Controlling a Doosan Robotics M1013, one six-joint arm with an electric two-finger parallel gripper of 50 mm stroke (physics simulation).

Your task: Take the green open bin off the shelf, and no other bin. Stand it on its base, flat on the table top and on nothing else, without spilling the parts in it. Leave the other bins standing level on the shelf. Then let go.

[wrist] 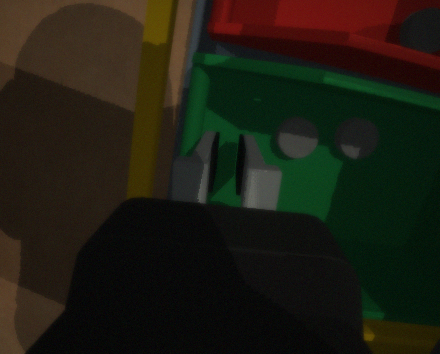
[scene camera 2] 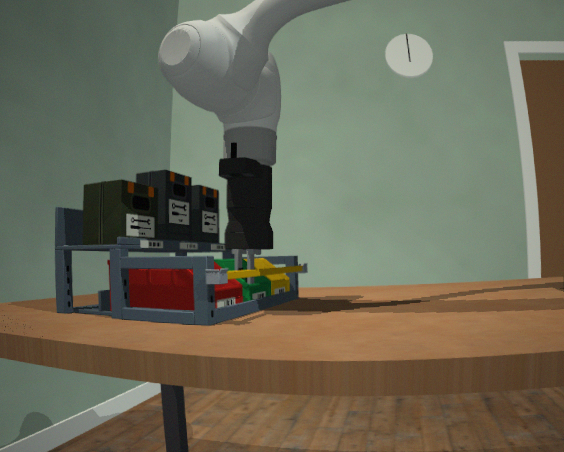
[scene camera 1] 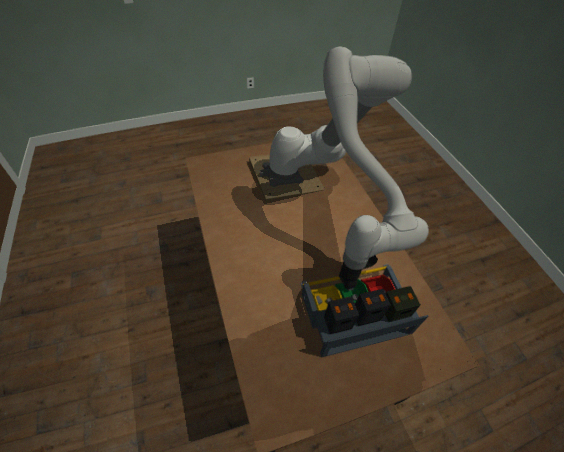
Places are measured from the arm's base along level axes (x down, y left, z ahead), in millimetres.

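Pixels of known places: gripper, fingertip midpoint: (wrist: 227, 152) (scene camera 2: 244, 290) (scene camera 1: 349, 287); arm's base, link origin: (scene camera 1: 282, 173).
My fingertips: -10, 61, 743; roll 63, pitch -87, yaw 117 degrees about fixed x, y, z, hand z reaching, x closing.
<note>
Ahead of a thing's pixels: the offset from my fingertips to its top centre, as dx, dy, dz. "spot": to the spot under its first point. Level surfaces: height alone.
The green open bin @(-50, -7, +60) (scene camera 1: 361, 288) (scene camera 2: 258, 290) (wrist: 310, 185) stands in the lower level of the blue-grey shelf (scene camera 1: 375, 338) (scene camera 2: 203, 295), between the red bin @(-50, +104, +70) (scene camera 1: 378, 284) (scene camera 2: 160, 290) (wrist: 300, 20) and the yellow bin @(-50, -119, +57) (scene camera 1: 322, 298) (scene camera 2: 279, 285). Two round grey parts @(spot: +12, +11, +40) (wrist: 297, 138) @(spot: +12, +17, +75) (wrist: 356, 138) show inside it. My gripper (scene camera 2: 244, 272) (wrist: 227, 152) points down at the bin's front end. Its fingers stand a little apart, open and empty, beside the front wall's inner side in the wrist view. The fingertips' exact depth is hard to tell. In scene camera 1 the fingers are hidden.
A yellow bar @(-34, -2, -39) (scene camera 1: 375, 271) (scene camera 2: 292, 269) (wrist: 150, 90) runs across the shelf's front, close to my fingers. Dark lidded boxes (scene camera 1: 342, 317) (scene camera 2: 175, 210) stand on the upper level behind my gripper. The brown table top @(dx +31) (scene camera 1: 270, 300) (scene camera 2: 380, 327) (wrist: 75, 30) extends from the shelf towards the arm's base.
</note>
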